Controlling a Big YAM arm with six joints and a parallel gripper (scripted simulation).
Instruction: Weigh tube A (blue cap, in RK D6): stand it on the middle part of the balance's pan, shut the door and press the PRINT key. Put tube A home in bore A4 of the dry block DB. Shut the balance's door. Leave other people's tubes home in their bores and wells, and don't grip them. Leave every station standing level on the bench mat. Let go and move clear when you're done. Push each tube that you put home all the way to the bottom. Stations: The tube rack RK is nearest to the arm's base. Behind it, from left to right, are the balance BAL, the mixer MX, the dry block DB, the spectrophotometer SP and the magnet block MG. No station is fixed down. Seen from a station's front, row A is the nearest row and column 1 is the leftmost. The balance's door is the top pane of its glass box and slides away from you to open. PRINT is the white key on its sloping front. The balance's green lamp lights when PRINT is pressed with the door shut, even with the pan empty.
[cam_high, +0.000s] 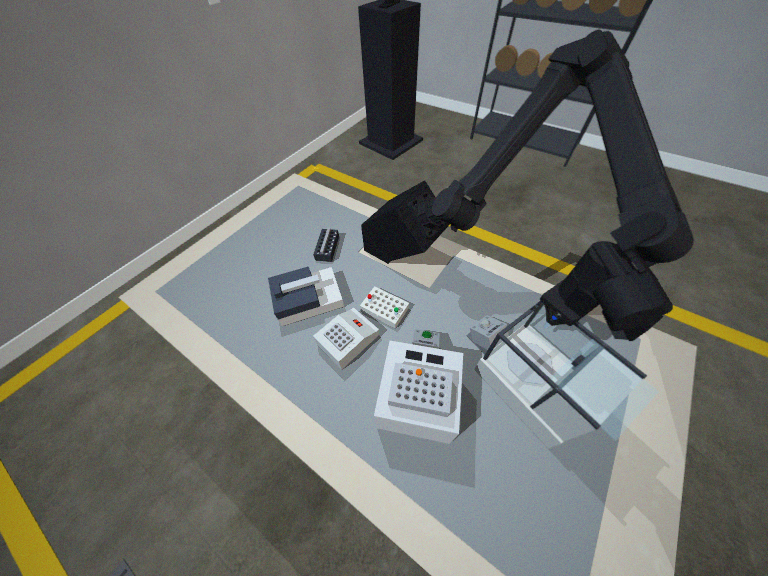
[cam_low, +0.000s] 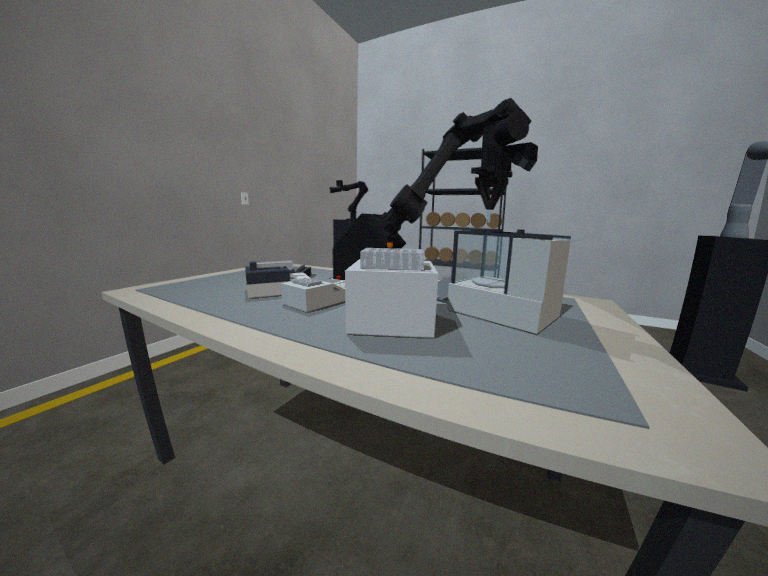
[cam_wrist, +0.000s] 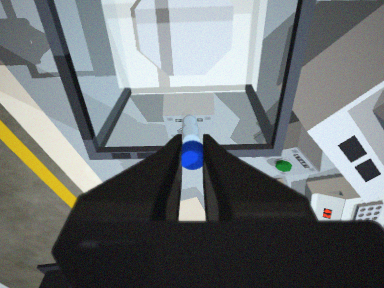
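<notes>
Now: hand 2 cm to the right of the octagonal balance pan and 20 cm above it. The rest, counted from my hand: mixer block: 25 cm ahead, 13 cm to the right, 12 cm below; then dry block DB: 24 cm ahead, 40 cm to the right, 25 cm below; then tube rack RK: 9 cm ahead, 39 cm to the right, 26 cm below.
</notes>
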